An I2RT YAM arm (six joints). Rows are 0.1 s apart.
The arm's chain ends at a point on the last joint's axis. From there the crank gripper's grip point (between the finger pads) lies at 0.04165 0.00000 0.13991 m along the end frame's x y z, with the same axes.
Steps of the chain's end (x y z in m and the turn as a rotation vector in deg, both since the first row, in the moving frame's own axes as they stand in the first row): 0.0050, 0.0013, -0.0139, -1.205, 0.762, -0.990; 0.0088, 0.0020, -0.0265, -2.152, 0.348, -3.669; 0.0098, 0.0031, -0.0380, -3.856, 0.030, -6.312; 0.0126, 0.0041, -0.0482, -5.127, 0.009, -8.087; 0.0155, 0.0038, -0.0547, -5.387, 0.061, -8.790; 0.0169, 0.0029, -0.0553, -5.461, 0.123, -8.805
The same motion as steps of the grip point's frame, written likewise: 0.0069, 0.0035, -0.0145, -1.205, 0.762, -0.990; 0.0097, 0.0046, -0.0268, -2.152, 0.348, -3.669; 0.0101, 0.0079, -0.0382, -3.856, 0.030, -6.312; 0.0131, 0.0107, -0.0485, -5.127, 0.009, -8.087; 0.0162, 0.0105, -0.0551, -5.387, 0.061, -8.790; 0.0177, 0.0098, -0.0557, -5.461, 0.123, -8.805
